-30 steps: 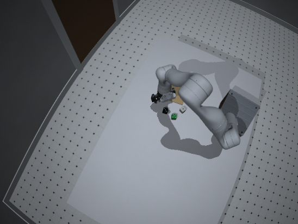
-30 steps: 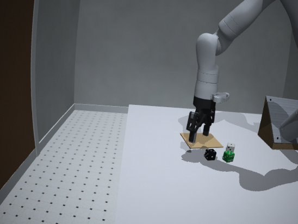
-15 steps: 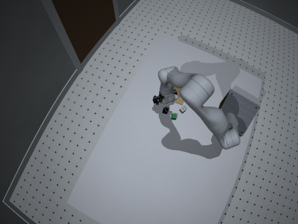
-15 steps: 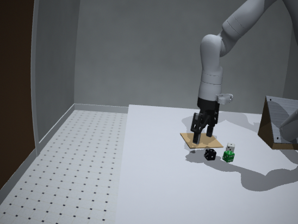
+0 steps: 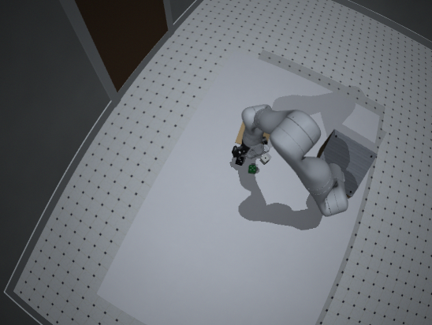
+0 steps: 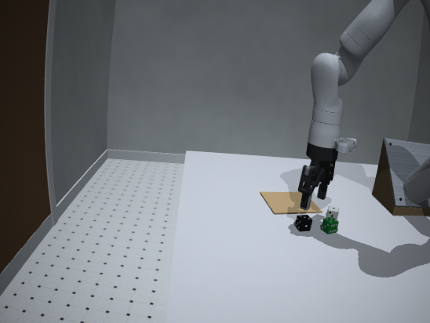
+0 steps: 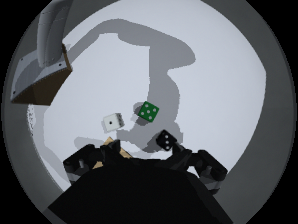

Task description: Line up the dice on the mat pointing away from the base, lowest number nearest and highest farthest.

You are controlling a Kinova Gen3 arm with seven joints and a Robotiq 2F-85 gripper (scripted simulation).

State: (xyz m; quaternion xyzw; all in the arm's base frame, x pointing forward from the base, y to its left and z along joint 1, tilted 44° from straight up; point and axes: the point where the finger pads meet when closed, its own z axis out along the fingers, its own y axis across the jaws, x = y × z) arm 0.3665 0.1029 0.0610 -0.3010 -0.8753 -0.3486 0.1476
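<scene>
My gripper is now 4 cm above the black die, 3 cm to the right of it and 2 cm short of it. The rest, counted from my hand: green die: 4 cm to the left, 4 cm below, 4 cm behind; white die: 7 cm behind, 4 cm below, 3 cm to the right; tan mat: 12 cm to the right, 6 cm below, 3 cm ahead.
</scene>
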